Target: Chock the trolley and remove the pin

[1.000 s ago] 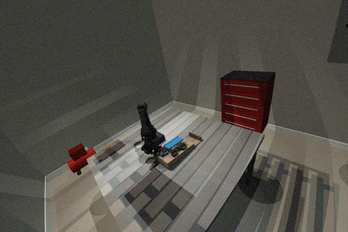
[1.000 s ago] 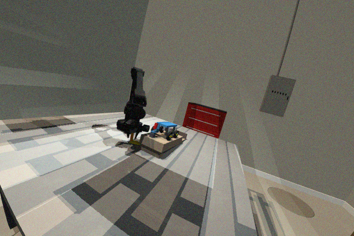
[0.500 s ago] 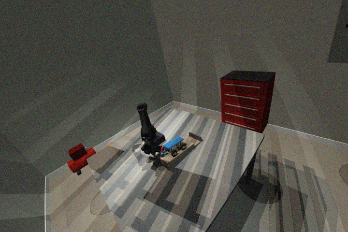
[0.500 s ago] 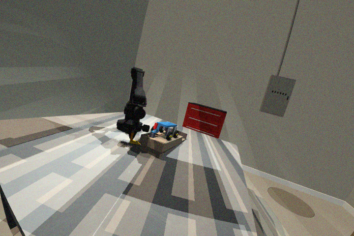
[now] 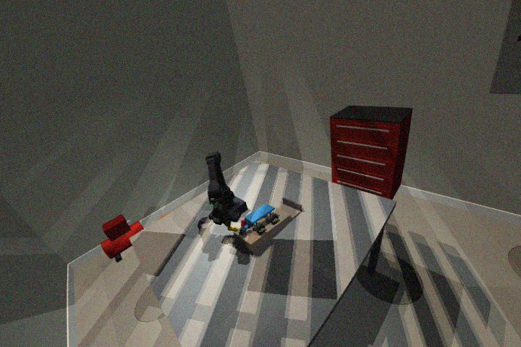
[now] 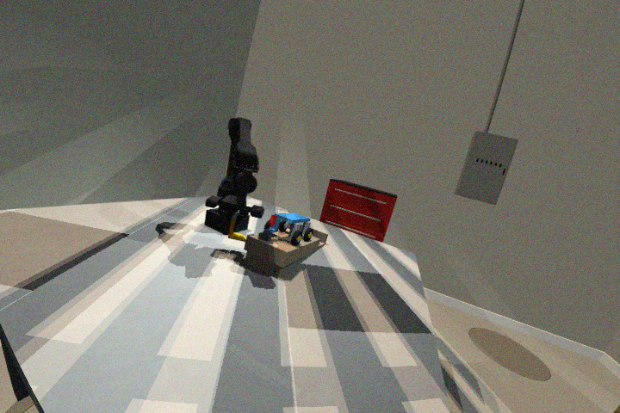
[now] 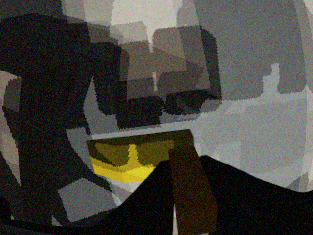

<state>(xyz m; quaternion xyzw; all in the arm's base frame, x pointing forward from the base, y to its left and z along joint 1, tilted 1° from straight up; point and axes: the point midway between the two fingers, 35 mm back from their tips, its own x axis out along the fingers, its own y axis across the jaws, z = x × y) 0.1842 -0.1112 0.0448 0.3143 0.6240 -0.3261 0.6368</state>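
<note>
Now: the red-headed stop pin 130 mm ahead of my gripper tip, 40 mm to the left of it and 60 mm above it. Round my gripper tip: blue trolley (140 mm ahead, 150 mm to the left, 40 mm above); then yellow chock (20 mm ahead, 10 mm to the left, 10 mm below); then ramp (130 mm ahead, 160 mm to the left, 30 mm below).
</note>
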